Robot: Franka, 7 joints.
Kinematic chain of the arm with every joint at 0, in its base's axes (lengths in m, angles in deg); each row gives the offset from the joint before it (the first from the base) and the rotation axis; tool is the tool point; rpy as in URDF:
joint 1: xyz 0 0 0.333 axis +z
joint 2: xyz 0 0 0 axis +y
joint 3: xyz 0 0 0.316 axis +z
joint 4: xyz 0.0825 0 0 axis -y
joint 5: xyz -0.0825 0 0.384 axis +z
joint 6: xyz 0 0 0 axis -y
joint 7: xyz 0.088 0 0 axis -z
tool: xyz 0 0 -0.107 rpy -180 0 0
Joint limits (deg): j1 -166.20..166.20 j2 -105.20..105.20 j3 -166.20..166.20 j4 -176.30..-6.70 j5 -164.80..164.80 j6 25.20..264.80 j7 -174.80..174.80
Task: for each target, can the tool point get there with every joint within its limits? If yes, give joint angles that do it. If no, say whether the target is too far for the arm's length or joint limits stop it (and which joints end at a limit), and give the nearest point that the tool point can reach.
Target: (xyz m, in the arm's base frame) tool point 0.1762 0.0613 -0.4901
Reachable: no: joint limits stop it (at a limit: joint 2) | nearest point 0.1949 0.0678 -0.3552 | short by 0.136 m
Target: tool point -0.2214 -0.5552 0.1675
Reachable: yes | joints 24.85 -72.40 -133.79 -79.39 34.08 63.84 88.64
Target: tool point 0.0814 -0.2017 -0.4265
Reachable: no: joint limits stop it (at a limit: joint 2) | nearest point 0.0842 -0.2087 -0.3576 | short by 0.069 m
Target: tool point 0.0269 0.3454 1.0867
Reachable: yes | joints -130.67 -15.10 -117.15 -37.80 -14.36 195.05 101.50
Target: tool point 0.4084 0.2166 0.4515
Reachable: yes | joints 123.21 83.18 -107.66 -137.92 -132.88 153.51 -134.63
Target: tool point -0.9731 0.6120 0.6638
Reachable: no: too far | nearest point -0.6979 0.4389 0.5702 | short by 0.338 m
